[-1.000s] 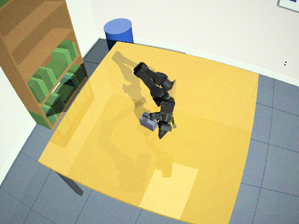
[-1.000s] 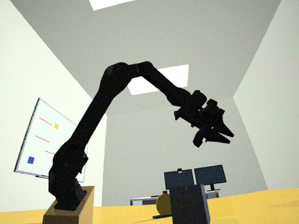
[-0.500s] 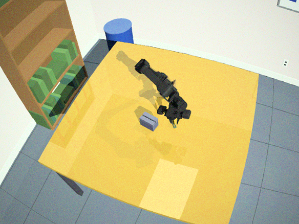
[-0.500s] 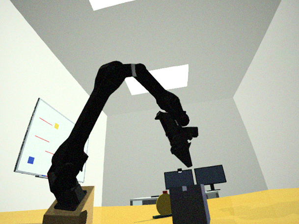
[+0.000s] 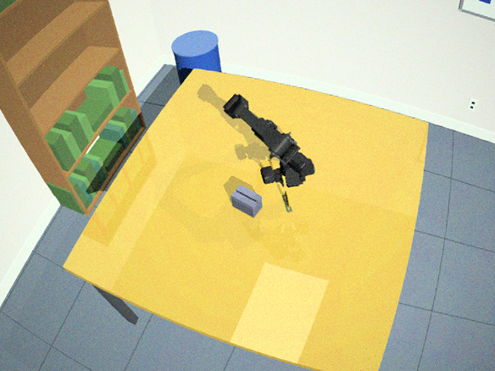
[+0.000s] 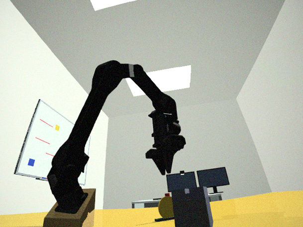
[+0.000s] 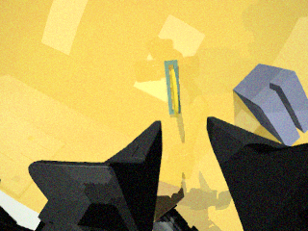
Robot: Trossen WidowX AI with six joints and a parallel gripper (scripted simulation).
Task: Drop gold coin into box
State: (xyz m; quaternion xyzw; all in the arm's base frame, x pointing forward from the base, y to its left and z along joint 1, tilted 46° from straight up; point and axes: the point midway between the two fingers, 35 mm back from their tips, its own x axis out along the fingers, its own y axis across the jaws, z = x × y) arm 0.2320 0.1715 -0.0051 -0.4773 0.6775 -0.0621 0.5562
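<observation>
Right now my gripper tip is 100 mm above the gold coin.
</observation>
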